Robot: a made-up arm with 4 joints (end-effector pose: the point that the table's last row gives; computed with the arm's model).
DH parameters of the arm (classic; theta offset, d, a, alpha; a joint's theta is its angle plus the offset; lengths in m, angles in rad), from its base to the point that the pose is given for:
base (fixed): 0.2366 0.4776 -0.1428 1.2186
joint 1: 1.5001 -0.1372 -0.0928 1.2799
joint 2: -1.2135 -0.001 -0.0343 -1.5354
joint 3: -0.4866 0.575 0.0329 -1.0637
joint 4: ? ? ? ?
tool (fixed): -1.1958 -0.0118 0 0
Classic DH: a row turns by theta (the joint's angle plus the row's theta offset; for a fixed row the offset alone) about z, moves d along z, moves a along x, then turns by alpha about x.
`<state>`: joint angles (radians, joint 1 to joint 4).
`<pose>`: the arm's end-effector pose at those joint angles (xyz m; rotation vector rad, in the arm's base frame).
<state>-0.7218 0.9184 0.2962 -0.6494</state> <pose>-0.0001 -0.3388 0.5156 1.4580 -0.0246 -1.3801</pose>
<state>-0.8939 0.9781 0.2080 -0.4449</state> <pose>-0.0511 -0.3713 0.4881 1.2286 0.0761 -1.4766</pose>
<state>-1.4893 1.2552 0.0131 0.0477</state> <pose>-0.2810 -0.4106 0.5093 0.7146 0.4452 -1.8379</pose>
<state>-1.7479 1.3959 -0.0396 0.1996</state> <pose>-0.3738 -0.3832 0.5731 0.5621 0.5632 -2.0118</pose>
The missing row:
joint 4: -0.6262 -0.2505 -0.0264 1.0075
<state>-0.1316 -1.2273 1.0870 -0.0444</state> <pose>0.0465 0.4689 0.3607 -0.5872 0.4968 0.3801</pose>
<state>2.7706 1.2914 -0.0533 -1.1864</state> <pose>-0.0762 -0.2423 0.8195 2.0294 0.9724 2.1145</pose>
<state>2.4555 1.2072 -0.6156 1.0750</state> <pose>0.1402 -0.2031 0.8033 0.9334 -1.2869 1.5764</pose>
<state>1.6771 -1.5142 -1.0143 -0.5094</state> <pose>-0.5329 0.3022 0.4618 -0.9368 2.7796 0.9659</pose>
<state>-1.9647 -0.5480 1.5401 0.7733</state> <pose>0.0012 0.2155 0.0777 0.6586 2.0253 0.7682</pose>
